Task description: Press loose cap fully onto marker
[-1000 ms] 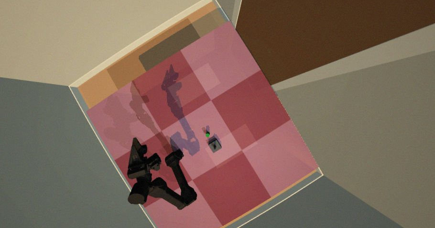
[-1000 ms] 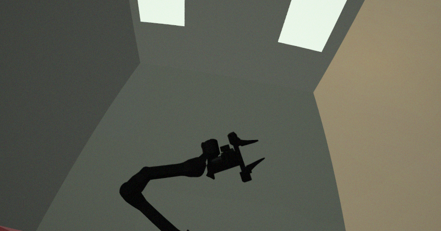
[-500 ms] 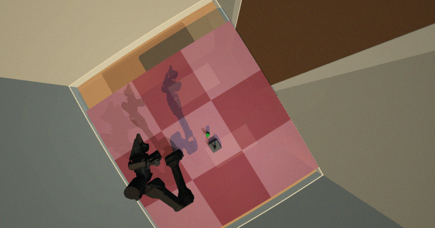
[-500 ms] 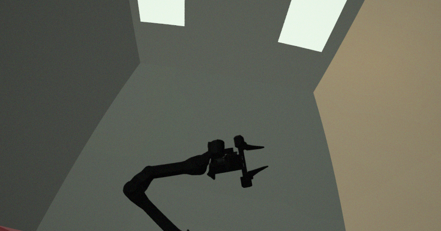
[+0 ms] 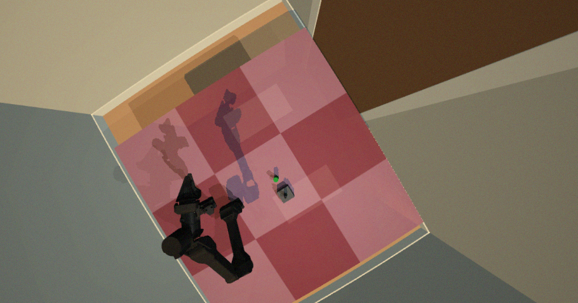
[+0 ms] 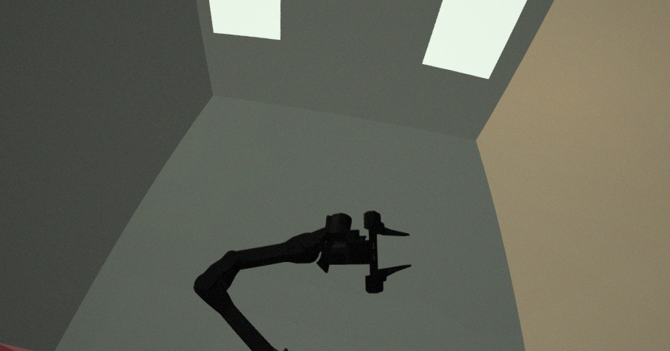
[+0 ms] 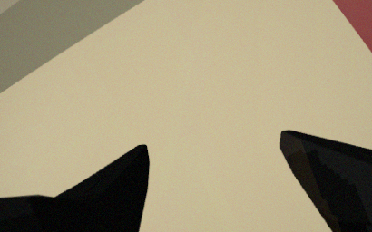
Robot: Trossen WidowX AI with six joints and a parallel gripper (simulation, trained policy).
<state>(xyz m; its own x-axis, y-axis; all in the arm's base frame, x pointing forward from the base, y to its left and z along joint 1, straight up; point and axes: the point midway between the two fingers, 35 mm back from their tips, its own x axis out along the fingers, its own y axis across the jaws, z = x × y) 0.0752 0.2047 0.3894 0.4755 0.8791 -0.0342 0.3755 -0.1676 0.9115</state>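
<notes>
The green cap lies 360 mm below my gripper tip, 220 mm to the right of it and 180 mm ahead of it.
</notes>
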